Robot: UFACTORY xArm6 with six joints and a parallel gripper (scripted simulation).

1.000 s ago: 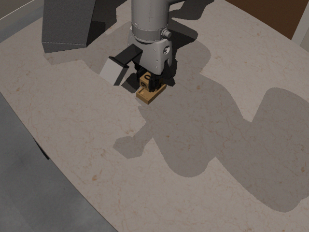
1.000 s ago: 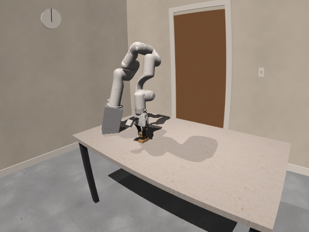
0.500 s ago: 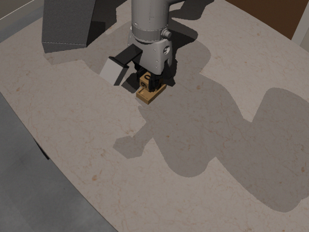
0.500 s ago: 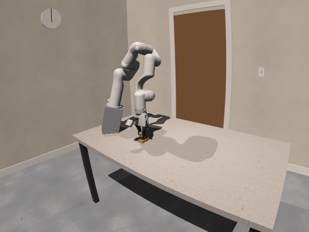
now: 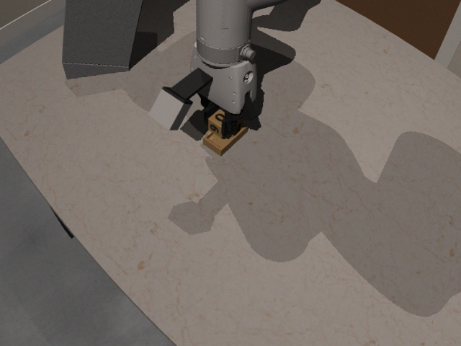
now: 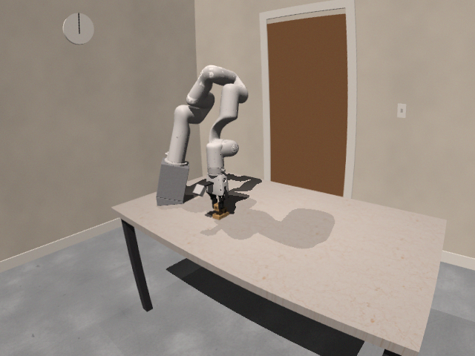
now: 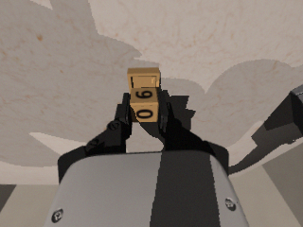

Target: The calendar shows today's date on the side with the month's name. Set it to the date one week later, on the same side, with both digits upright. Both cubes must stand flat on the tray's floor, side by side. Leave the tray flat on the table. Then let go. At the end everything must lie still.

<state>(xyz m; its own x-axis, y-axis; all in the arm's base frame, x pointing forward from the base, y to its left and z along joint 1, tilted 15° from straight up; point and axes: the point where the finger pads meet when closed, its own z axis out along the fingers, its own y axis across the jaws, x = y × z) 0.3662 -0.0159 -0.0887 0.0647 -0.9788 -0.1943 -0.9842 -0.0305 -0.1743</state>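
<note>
The wooden tray lies 2 cm to the left of my hand and 6 cm below it.
</note>
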